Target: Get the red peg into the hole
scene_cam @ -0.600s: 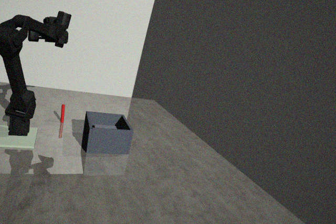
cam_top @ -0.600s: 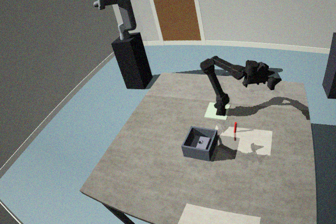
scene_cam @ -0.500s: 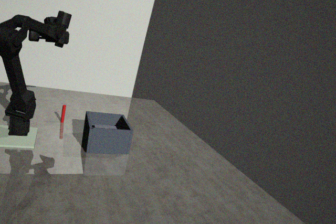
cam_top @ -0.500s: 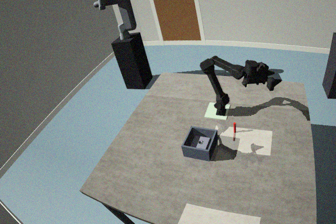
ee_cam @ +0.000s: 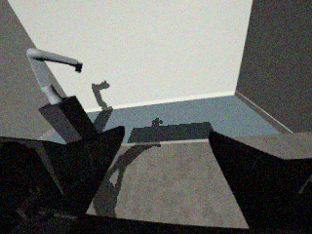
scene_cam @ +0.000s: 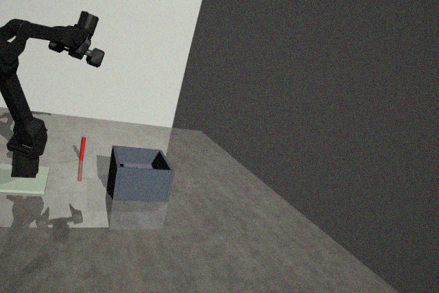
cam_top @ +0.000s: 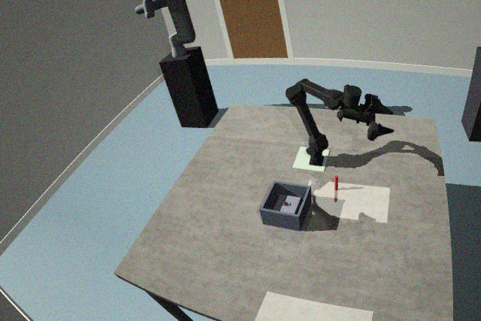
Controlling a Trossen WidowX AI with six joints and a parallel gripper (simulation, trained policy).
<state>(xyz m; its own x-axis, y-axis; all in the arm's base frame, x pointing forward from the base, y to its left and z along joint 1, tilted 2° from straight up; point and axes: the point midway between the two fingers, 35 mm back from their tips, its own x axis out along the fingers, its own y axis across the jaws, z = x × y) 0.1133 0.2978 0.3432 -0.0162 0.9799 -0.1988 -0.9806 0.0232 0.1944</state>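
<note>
Right now the red peg is 290 mm below my gripper tip, 220 mm to the right of it and 50 mm ahead of it. Round my gripper tip: blue-grey box 410 mm to the right, 300 mm below, 210 mm ahead; then grey plate 410 mm to the right, 280 mm below, 210 mm ahead.
</note>
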